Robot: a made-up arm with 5 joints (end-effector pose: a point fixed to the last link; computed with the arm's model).
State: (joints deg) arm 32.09 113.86 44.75 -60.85 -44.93
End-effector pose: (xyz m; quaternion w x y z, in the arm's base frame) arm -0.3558 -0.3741 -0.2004 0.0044 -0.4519 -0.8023 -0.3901
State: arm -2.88 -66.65 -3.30 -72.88 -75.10
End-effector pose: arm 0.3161 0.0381 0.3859 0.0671 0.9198 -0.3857 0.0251
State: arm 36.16 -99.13 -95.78 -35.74 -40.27
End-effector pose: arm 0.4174 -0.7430 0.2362 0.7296 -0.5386 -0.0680 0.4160
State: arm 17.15 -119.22 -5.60 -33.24 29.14
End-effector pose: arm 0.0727 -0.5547 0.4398 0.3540 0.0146 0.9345 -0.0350
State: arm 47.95 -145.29 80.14 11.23 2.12
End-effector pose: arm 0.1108 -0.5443 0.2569 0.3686 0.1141 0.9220 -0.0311
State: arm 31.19 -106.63 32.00 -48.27 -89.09
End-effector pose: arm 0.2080 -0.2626 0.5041 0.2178 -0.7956 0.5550 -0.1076
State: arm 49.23 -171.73 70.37 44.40 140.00
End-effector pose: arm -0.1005 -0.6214 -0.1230 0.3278 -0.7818 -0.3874 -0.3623
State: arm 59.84 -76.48 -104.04 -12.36 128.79
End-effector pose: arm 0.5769 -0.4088 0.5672 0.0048 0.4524 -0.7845 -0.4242
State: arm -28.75 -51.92 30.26 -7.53 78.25
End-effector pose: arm 0.4107 0.0412 0.1197 0.0630 0.1669 -0.8809 0.4384
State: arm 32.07 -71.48 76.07 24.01 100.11
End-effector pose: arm 0.2824 -0.0757 0.5390 0.3421 0.3282 0.8414 -0.2594
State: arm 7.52 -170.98 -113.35 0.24 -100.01
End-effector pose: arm -0.2516 -0.7927 -0.2751 0.7705 -0.2885 -0.4741 -0.3134
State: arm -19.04 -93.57 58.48 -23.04 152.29
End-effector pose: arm 0.4148 -0.1669 0.1972 0.1477 0.7114 0.2366 -0.6451
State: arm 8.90 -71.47 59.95 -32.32 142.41
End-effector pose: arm 0.3707 0.0997 0.3147 0.3209 0.6912 0.4003 -0.5089
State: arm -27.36 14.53 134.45 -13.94 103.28
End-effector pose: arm -0.2946 0.2873 -0.3619 0.7606 -0.1041 0.3800 -0.5160
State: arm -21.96 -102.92 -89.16 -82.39 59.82
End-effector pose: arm 0.2376 -0.6798 0.4473 0.0370 0.0688 0.9969 -0.0096
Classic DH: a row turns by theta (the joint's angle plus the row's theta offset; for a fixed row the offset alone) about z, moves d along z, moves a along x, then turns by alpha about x. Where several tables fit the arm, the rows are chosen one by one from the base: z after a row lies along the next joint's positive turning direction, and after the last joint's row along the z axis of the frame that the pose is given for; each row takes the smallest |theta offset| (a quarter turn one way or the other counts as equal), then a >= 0, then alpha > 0; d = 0 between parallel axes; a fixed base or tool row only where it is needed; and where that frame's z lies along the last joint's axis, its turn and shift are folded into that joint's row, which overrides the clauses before.
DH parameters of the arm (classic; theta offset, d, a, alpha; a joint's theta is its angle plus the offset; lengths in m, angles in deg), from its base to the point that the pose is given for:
base (fixed): 30.65 0.1678 -0.1217 76.44
joint 1: 8.19 0.0295 -0.0243 -94.34
joint 2: -32.9 -0.3085 0.2447 100.95
joint 3: -40.39 0 -0.0985 180
joint 4: 2.15 0.3854 0.0292 -122.41
joint 5: -6.95 -0.3082 -0.0154 34.14
tool (fixed): 43.42 -0.025 0 0

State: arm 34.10 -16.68 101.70 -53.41 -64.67
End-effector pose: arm 0.1712 0.5070 0.0272 0.0610 0.4999 -0.2678 0.8214
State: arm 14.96 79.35 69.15 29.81 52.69
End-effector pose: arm -0.5226 0.1708 -0.0531 0.1617 -0.9571 -0.0032 -0.2403
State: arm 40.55 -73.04 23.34 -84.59 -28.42
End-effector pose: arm 0.1877 0.1230 0.5187 0.2246 -0.4343 0.6857 -0.5392
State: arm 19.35 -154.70 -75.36 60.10 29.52
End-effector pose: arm 0.0941 -0.7519 -0.1680 0.7331 -0.2432 -0.0566 0.6327
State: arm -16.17 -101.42 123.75 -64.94 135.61
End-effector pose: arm 0.4968 -0.4625 -0.1968 0.3722 0.3255 -0.4623 -0.7360
